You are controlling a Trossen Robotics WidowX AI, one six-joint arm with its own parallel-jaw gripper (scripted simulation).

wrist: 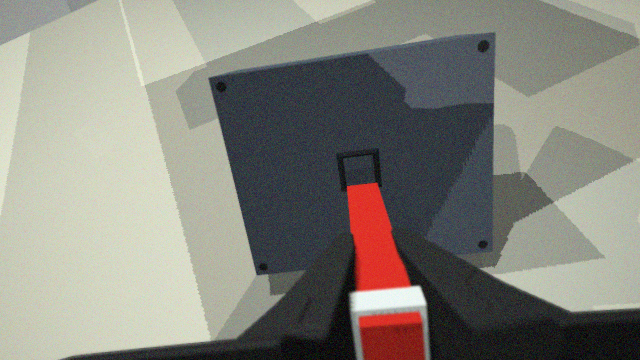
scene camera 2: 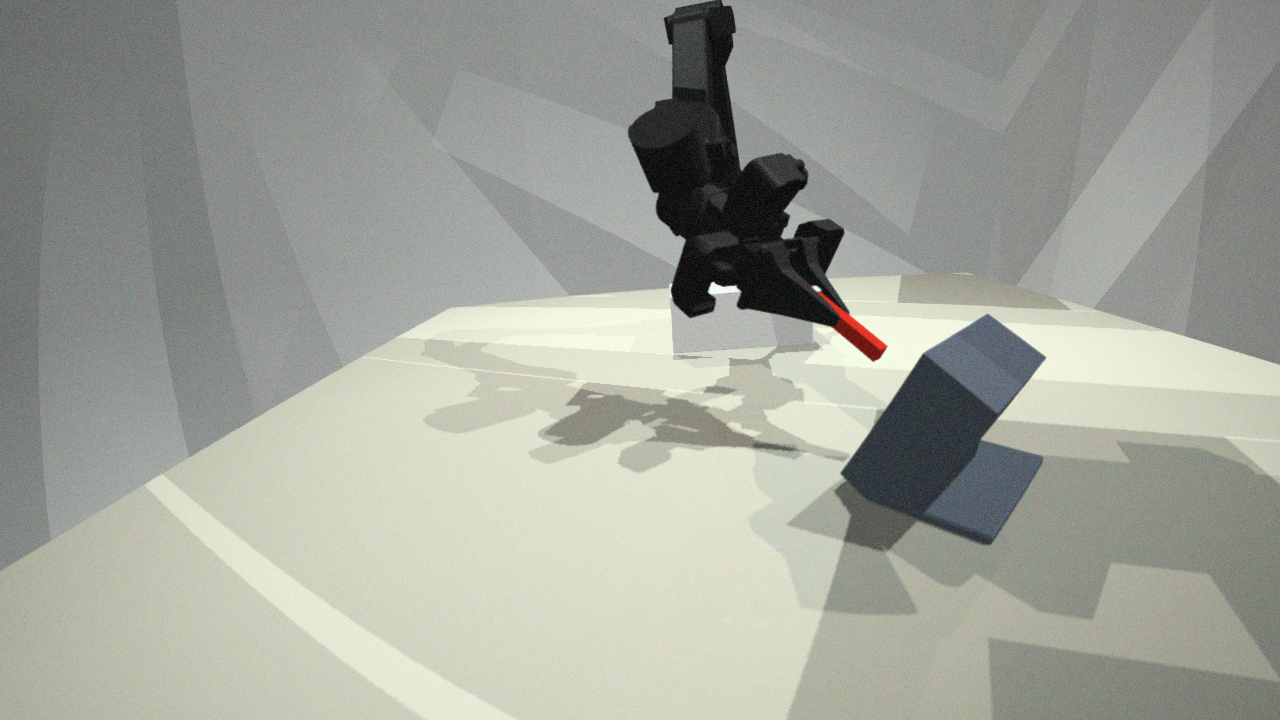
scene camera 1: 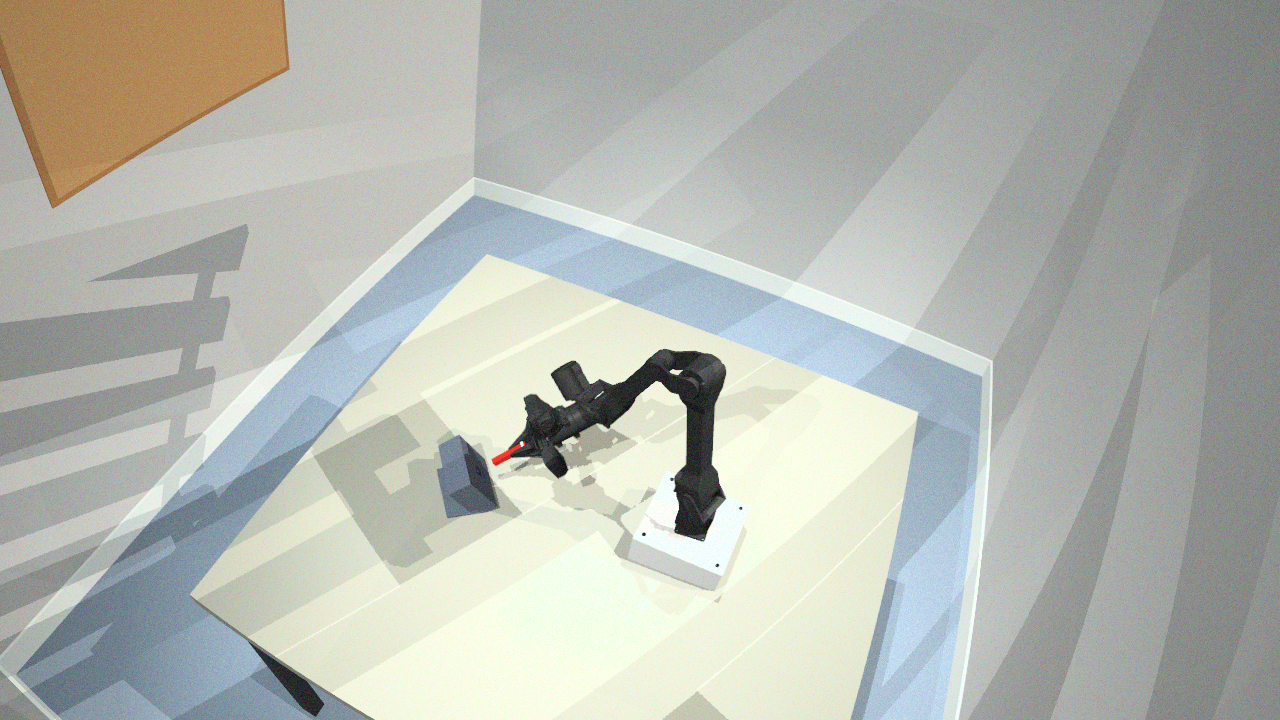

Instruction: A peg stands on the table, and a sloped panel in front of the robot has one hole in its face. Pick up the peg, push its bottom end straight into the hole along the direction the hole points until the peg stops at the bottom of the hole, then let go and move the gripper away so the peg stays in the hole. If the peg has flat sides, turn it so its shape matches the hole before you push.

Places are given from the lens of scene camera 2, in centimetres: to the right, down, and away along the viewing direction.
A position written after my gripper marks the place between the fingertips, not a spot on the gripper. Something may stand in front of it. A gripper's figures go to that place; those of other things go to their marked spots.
my gripper [scene camera 2: 841, 320]: 16, -3, 40
red square peg [scene camera 2: 854, 332]: 16, -2, 38
sloped panel [scene camera 2: 957, 390]: 18, 2, 27
The marked spots on the red square peg and the sloped panel are 12 cm apart.
